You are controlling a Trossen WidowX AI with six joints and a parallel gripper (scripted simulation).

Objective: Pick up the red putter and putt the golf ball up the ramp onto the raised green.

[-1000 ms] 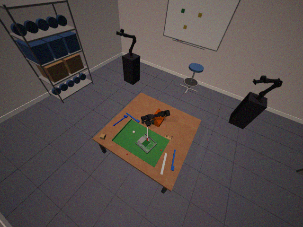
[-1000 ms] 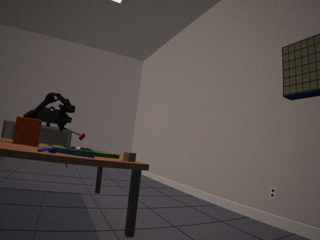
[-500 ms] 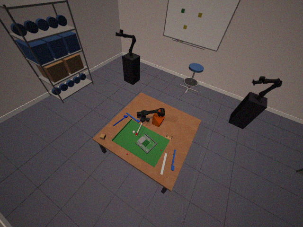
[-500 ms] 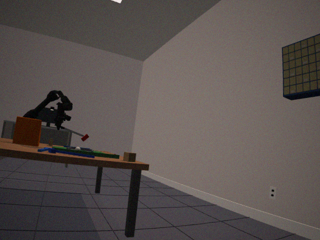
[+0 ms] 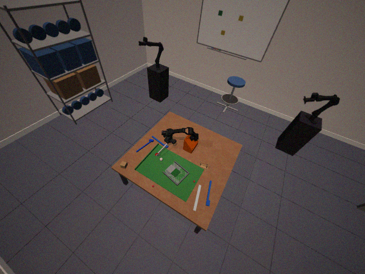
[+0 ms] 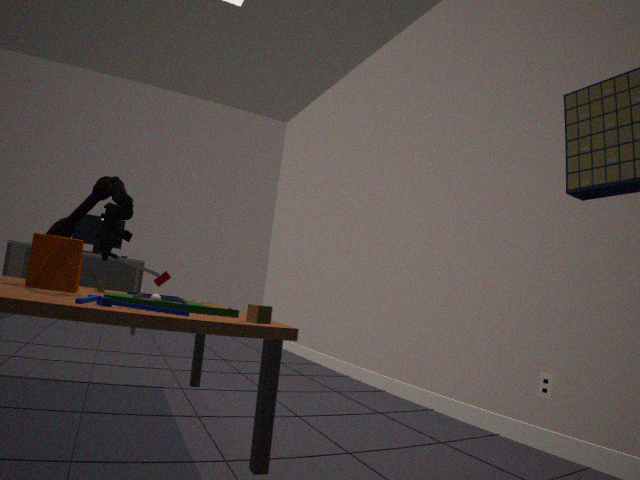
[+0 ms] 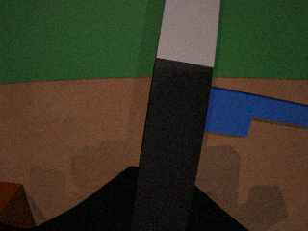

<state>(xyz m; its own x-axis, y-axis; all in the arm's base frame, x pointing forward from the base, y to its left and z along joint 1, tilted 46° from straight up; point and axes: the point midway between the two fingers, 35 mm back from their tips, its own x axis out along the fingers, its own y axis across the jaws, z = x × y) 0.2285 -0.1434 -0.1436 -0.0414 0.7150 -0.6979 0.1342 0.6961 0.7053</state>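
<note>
Now: the red putter 12 cm ahead of my gripper tip and 1 cm to the right of it. The rest, counted from my gripper tip: white golf ball: 21 cm ahead, 12 cm below, 2 cm to the left; green mat: 25 cm ahead, 19 cm to the left, 14 cm below; small wooden cube: 54 cm ahead, 30 cm to the right, 11 cm below.
</note>
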